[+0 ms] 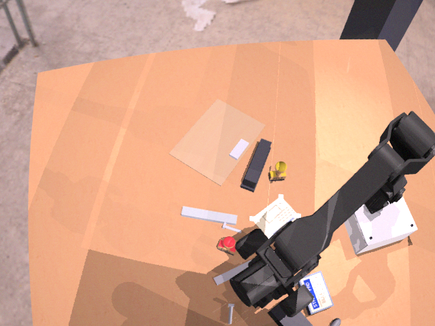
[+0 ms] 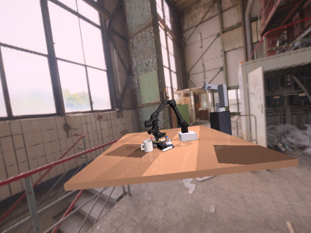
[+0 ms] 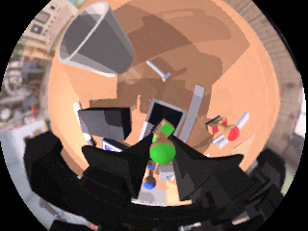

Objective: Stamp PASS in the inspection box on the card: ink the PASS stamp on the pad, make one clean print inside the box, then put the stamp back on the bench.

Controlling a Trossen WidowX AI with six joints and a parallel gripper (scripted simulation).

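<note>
The green-knobbed stamp is right at my gripper tip. The rest, counted from my gripper tip: ink pad (30 mm below); dark block (20 mm behind, 110 mm to the left, 20 mm below); blue stamp (110 mm behind, 10 mm to the right, 20 mm below).
</note>
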